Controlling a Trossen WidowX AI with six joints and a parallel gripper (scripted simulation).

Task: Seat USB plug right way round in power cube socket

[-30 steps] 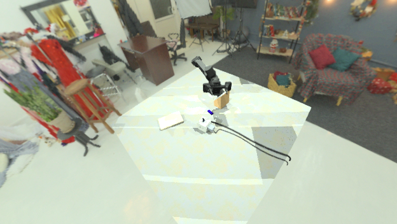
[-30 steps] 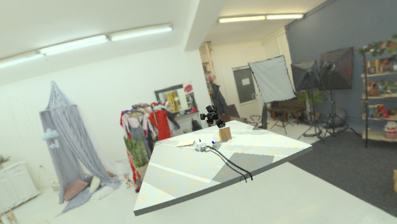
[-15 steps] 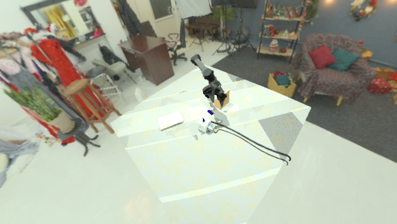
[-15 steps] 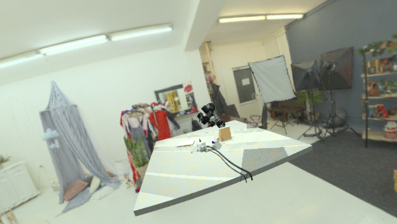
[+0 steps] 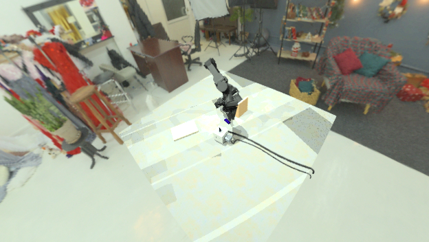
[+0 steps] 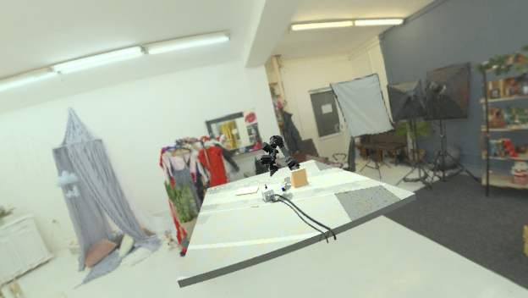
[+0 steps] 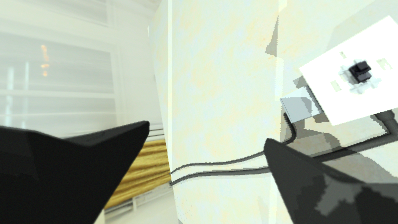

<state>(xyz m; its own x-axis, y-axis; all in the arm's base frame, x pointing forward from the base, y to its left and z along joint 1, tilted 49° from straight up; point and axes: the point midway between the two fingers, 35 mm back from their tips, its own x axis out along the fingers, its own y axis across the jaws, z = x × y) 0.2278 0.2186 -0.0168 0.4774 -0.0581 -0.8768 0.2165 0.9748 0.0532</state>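
The black USB plug is 120 mm below my gripper tip, 80 mm to the right of it and 40 mm ahead of it. The rest, counted from my gripper tip: blue object: 210 mm below, 160 mm to the right, 100 mm behind; then flat pale pad: 330 mm to the right, 210 mm below, 200 mm ahead.
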